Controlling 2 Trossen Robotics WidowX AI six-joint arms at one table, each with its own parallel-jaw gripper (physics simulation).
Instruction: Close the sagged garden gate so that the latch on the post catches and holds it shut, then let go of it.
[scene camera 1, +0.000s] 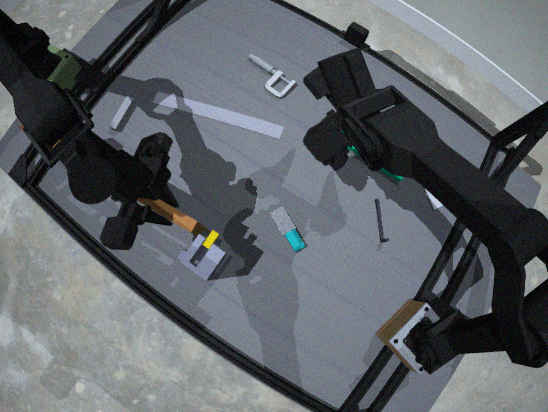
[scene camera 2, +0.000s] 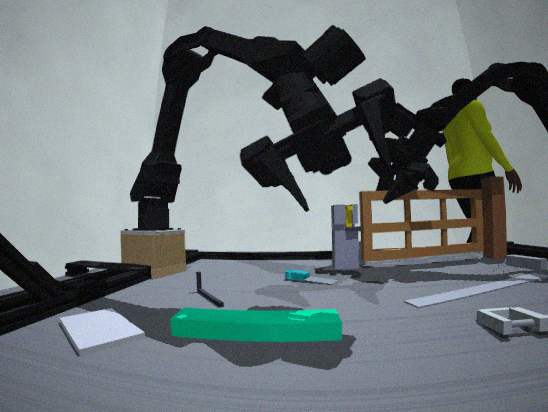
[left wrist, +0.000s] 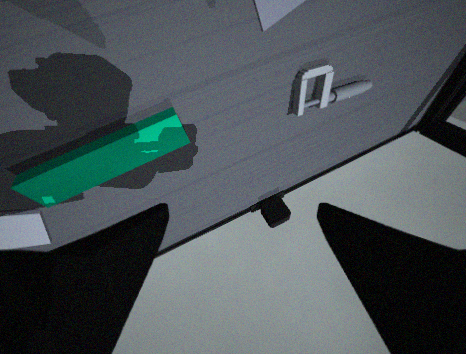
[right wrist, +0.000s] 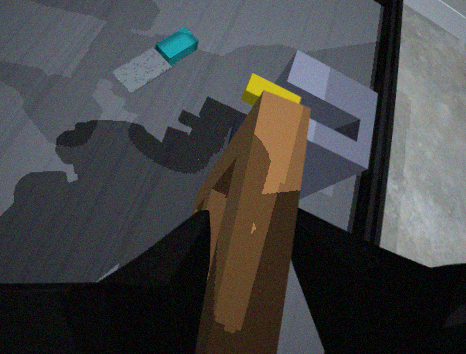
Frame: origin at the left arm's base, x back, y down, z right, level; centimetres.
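Where they show: left gripper, between the fingertips: (scene camera 2: 348, 190) (left wrist: 243, 210); right gripper, between the fingertips: (scene camera 1: 173, 215) (scene camera 2: 379, 201) (right wrist: 247, 219); left arm's base, origin of its link: (scene camera 1: 424, 339) (scene camera 2: 153, 230); right arm's base, origin of its link: (scene camera 1: 46, 65).
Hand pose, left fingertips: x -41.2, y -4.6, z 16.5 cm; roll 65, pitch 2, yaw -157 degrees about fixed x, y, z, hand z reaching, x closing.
Things, the pixels of their top centre, and the offset from my left fingertips. "pt": a spot on its surface instead.
- brown wooden gate, centre of its top: (scene camera 1: 119, 201) (scene camera 2: 408, 190) dx -11.9, dy -3.2, dz -40.0 cm
- dark brown post, a spot on its surface: (scene camera 2: 494, 220) pt dx -33.8, dy +4.6, dz -42.8 cm
- yellow piece, a spot on its surface: (right wrist: 270, 90) (scene camera 1: 211, 238) (scene camera 2: 348, 206) pt dx +2.1, dy +0.2, dz -32.1 cm
- green block, centre of its top: (scene camera 2: 255, 316) (left wrist: 109, 162) (scene camera 1: 374, 152) dx +8.6, dy +12.0, dz +3.5 cm
- white slab, centre of its top: (scene camera 2: 98, 324) dx +23.2, dy +13.2, dz +10.4 cm
- clamp, a spot on its surface: (left wrist: 352, 90) (scene camera 1: 261, 63) pt dx -22.5, dy +12.1, dz -0.3 cm
- pale strip, centre of its top: (scene camera 2: 488, 286) (scene camera 1: 215, 112) dx -20.3, dy +13.6, dz -15.4 cm
- hex key, centre of its top: (scene camera 2: 208, 276) (scene camera 1: 384, 218) dx +19.6, dy +10.6, dz -5.3 cm
- teal-ended piece, centre of its top: (right wrist: 158, 51) (scene camera 2: 310, 272) (scene camera 1: 288, 228) dx +8.3, dy +12.2, dz -20.4 cm
The brown wooden gate (scene camera 1: 180, 218) (scene camera 2: 366, 235) (right wrist: 282, 150) stands upright between a dark brown post (scene camera 2: 494, 220) and the grey slotted latch post (scene camera 1: 216, 262) (scene camera 2: 345, 252) (right wrist: 327, 80). Its free end is beside the latch post, close to a yellow piece (scene camera 1: 211, 239) (scene camera 2: 349, 216) (right wrist: 270, 90) at the slot. A dark bar spans the small gap there in scene camera 2; whether the latch has caught is not clear. My right gripper (scene camera 1: 167, 212) (scene camera 2: 388, 193) (right wrist: 247, 219) is shut on the gate's top rail. My left gripper (scene camera 2: 348, 191) (left wrist: 243, 210) is open and empty, high above the table.
A green block (scene camera 2: 255, 326) (left wrist: 110, 155) and a white slab (scene camera 2: 100, 329) (left wrist: 22, 231) lie below the left arm. A clamp (scene camera 1: 261, 63) (left wrist: 352, 90), a pale strip (scene camera 1: 225, 117) (scene camera 2: 465, 293), a hex key (scene camera 1: 380, 220) and a teal-ended piece (scene camera 1: 295, 240) (right wrist: 177, 46) lie on the table.
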